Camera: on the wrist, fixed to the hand. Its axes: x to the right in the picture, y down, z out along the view.
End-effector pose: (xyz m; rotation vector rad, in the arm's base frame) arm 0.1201 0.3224 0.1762 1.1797 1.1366 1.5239
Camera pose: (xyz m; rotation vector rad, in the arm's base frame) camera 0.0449 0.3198 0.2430 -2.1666 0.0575 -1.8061
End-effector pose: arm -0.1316 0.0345 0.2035 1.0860 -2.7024 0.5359
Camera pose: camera -0.1965 0.0951 0.2509 1.0940 2.4121 -0.6854
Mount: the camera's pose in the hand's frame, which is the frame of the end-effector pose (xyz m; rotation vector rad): 0.0223 0.0733 -0.0653 0.2385 -0.2270 1.6462
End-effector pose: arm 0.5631 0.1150 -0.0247 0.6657 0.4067 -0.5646
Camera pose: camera 0.6136 0.1985 -0.0494 0.9153 -0.4781 0.8929
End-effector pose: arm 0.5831 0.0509 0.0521 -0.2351 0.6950 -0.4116
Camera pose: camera 0.5764 0.1018 -0.0345 0.5282 0.4193 1.0902
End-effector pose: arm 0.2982 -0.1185 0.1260 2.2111 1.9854 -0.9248
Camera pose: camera 0.3918 -0.0860 0.1437 2.5270 -0.3473 -0.9055
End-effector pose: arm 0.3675 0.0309 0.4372 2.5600 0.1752 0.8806
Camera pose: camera 0.3438 -0.0066 0.5276 -2.0235 1.7476 -0.7560
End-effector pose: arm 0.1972 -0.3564 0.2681 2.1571 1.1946 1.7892
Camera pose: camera 0.1772 -0.4189 0.3444 -2.0500 0.4919 -0.7826
